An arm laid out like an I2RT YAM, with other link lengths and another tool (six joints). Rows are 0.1 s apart.
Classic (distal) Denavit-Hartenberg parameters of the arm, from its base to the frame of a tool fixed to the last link. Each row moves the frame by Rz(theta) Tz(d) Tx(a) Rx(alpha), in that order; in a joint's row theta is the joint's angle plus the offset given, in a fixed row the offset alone. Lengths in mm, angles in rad.
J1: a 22.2  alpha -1.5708  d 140.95  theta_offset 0
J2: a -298.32  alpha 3.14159  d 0  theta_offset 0
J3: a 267.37  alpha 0  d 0  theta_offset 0.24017
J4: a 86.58  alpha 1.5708  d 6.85  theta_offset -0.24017
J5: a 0  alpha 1.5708  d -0.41  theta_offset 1.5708
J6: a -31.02  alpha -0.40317  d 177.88  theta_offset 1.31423
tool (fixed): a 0  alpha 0  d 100.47  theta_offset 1.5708
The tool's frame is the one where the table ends.
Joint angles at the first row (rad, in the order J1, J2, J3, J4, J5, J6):
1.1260, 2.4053, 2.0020, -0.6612, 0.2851, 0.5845
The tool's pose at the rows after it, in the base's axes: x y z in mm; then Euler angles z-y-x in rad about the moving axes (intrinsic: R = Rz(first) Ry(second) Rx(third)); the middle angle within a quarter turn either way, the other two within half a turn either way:
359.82, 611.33, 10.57, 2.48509, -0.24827, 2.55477
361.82, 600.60, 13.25, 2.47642, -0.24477, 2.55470
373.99, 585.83, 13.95, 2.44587, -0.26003, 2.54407
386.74, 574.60, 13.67, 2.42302, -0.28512, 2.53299
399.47, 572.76, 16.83, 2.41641, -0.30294, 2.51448
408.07, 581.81, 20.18, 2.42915, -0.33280, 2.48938
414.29, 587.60, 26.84, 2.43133, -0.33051, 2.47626
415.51, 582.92, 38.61, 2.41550, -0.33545, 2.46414
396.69, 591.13, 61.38, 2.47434, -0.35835, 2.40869
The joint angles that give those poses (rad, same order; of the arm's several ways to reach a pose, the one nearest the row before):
1.1235, 2.3759, 1.9564, -0.6513, 0.2981, 0.5825
1.1155, 2.3416, 1.9045, -0.6340, 0.3014, 0.5814
1.0877, 2.3071, 1.8383, -0.5924, 0.2929, 0.5928
1.0553, 2.2850, 1.7900, -0.5521, 0.2702, 0.5983
1.0307, 2.2841, 1.7854, -0.5266, 0.2517, 0.5945
1.0141, 2.3011, 1.8067, -0.5013, 0.2187, 0.5896
1.0122, 2.3161, 1.8478, -0.5150, 0.2223, 0.5875
1.0114, 2.2872, 1.8323, -0.5203, 0.2304, 0.6054
1.0301, 2.2103, 1.7379, -0.4459, 0.2057, 0.5967

